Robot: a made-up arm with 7 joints.
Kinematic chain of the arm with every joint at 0, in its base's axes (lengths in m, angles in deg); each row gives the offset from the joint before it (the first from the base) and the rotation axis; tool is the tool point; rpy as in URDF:
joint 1: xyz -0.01 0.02 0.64 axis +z
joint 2: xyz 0 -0.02 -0.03 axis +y
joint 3: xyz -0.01 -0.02 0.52 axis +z
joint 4: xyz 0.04 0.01 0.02 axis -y
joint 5: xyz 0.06 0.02 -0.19 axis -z
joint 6: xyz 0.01 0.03 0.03 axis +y
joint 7: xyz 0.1 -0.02 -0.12 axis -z
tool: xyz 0.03 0.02 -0.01 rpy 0 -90 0
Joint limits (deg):
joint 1: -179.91..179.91
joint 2: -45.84..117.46
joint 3: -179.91..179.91
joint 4: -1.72..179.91
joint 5: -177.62..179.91
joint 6: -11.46..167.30
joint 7: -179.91..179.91
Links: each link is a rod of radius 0.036 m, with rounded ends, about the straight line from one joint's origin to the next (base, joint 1, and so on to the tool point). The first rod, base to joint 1, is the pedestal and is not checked.
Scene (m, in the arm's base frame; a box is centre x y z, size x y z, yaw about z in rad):
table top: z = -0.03
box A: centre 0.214 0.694 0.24 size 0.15 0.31 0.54 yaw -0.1
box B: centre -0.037 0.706 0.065 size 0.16 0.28 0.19 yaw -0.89
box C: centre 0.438 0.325 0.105 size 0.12 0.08 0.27 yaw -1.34
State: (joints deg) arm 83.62 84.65 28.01 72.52 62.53 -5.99 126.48
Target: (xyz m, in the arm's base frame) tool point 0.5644 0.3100 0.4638
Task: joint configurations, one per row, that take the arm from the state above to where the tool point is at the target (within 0.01 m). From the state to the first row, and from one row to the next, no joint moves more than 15 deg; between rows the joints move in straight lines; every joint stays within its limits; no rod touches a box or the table.
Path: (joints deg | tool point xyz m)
1: 94.76 70.70 18.56 74.38 64.97 -6.33 124.68 | -0.0402 0.6494 0.4766
2: 105.91 56.75 9.10 76.24 67.42 -6.66 122.88 | -0.1081 0.6635 0.6383
3: 117.05 42.79 -0.35 78.10 69.86 -7.00 121.08 | -0.1641 0.6295 0.8063
4: 128.19 28.84 -9.80 79.96 72.30 -7.33 119.28 | -0.1845 0.5558 0.9638
5: 139.34 14.89 -19.26 81.81 74.74 -7.67 117.48 | -0.1534 0.4635 1.0935
6: 150.48 0.94 -28.71 83.67 77.19 -8.00 115.68 | -0.0691 0.3812 1.1799
7: 136.43 10.04 -24.77 82.66 75.59 -8.43 116.71 | -0.0657 0.4441 1.1325
8: 122.37 19.13 -20.82 81.66 73.99 -8.87 117.75 | -0.0253 0.5138 1.0673
9: 108.32 28.23 -16.88 80.65 72.39 -9.30 118.78 | 0.0526 0.5719 0.9866
10: 94.27 37.33 -12.93 79.64 70.79 -9.73 119.82 | 0.1604 0.6015 0.8933
11: 80.21 46.43 -8.99 78.63 69.19 -10.16 120.85 | 0.2839 0.5905 0.7908
12: 66.16 55.52 -5.05 77.62 67.60 -10.60 121.89 | 0.4043 0.5343 0.6827
13: 52.11 64.62 -1.10 76.61 66.00 -11.03 122.92 | 0.5030 0.4370 0.5725
14: 38.05 73.72 2.84 75.60 64.40 -11.46 123.96 | 0.5644 0.3100 0.4638

